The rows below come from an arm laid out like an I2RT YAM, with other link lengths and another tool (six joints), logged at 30 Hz.
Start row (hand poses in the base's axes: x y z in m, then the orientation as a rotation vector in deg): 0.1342 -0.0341 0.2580 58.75 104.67 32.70
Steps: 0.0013 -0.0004 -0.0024 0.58 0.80 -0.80; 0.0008 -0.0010 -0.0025 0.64 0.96 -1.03; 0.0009 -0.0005 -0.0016 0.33 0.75 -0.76; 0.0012 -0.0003 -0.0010 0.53 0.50 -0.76; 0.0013 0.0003 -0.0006 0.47 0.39 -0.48; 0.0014 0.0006 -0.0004 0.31 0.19 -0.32; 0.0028 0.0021 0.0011 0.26 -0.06 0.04; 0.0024 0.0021 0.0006 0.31 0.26 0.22
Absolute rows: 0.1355 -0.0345 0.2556 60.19 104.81 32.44; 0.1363 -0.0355 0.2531 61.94 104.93 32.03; 0.1372 -0.0360 0.2515 63.16 105.06 31.57; 0.1384 -0.0363 0.2505 64.40 104.95 31.41; 0.1397 -0.0360 0.2499 65.31 104.93 31.40; 0.1411 -0.0354 0.2495 65.88 104.85 31.43; 0.1439 -0.0333 0.2506 65.99 104.80 31.73; 0.1463 -0.0312 0.2512 66.13 105.14 32.03
